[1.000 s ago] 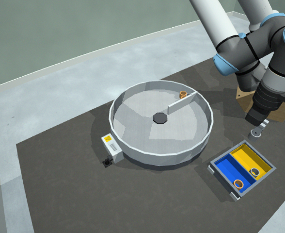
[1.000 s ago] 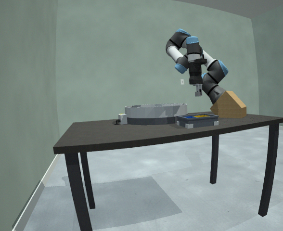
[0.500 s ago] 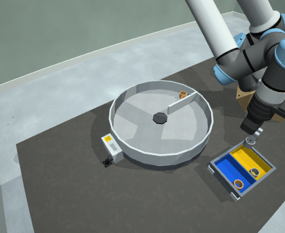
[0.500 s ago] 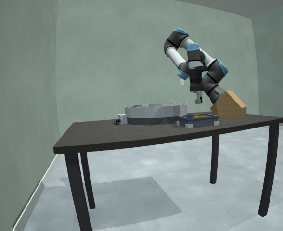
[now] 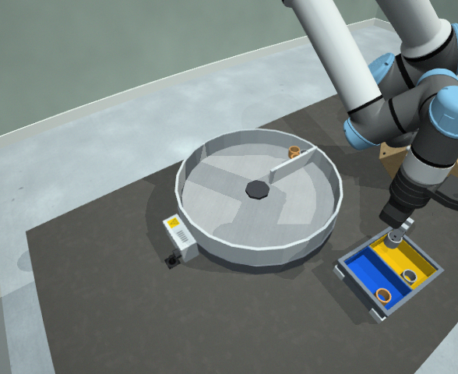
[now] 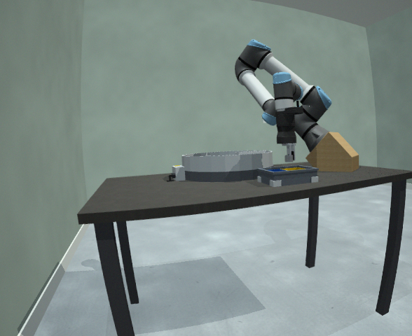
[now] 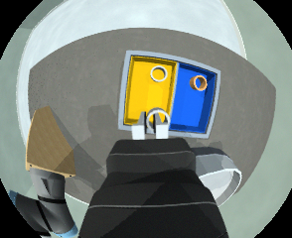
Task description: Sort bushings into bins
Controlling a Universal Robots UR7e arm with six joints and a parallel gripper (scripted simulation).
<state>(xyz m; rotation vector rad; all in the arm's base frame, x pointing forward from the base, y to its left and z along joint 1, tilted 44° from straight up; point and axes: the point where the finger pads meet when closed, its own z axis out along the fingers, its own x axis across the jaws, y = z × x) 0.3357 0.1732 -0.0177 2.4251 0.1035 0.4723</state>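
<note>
Now: the bin 5 cm ahead of my hand, 3 cm to the left of it and 7 cm below it. From my hand the other things lie so: turntable (11 cm ahead, 33 cm to the right, 4 cm below).
</note>
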